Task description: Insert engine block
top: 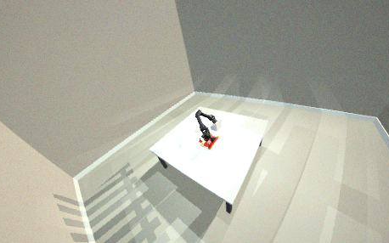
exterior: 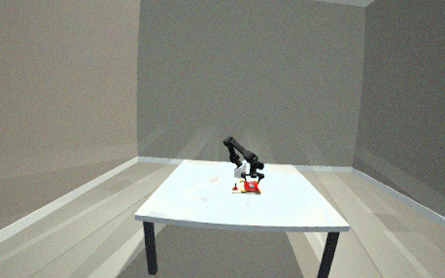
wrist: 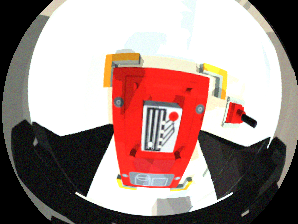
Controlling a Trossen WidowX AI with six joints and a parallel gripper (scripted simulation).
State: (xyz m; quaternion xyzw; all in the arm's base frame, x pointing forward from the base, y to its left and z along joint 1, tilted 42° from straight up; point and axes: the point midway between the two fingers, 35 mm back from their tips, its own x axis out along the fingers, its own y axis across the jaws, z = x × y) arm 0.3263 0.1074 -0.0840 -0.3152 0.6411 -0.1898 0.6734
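Now: the grey engine block 20 mm below my gripper tip.
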